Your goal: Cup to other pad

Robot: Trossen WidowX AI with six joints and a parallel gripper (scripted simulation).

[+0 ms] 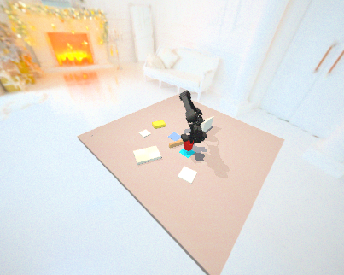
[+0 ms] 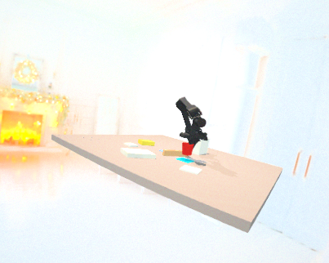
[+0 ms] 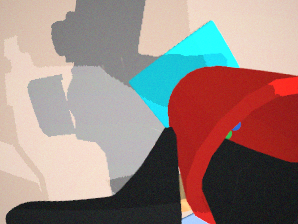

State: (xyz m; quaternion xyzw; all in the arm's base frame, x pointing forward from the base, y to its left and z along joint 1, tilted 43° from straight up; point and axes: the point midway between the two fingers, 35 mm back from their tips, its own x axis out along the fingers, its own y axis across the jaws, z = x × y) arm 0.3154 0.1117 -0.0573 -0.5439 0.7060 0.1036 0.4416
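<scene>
The cyan pad is 3 cm ahead of my gripper tip, 2 cm to the right of it and 8 cm below it. Also, from my gripper tip: wooden bar 1 cm behind, 11 cm to the right, 6 cm below; light blue pad 5 cm behind, 21 cm to the right, 8 cm below; red cup 3 cm ahead, 2 cm to the right.
</scene>
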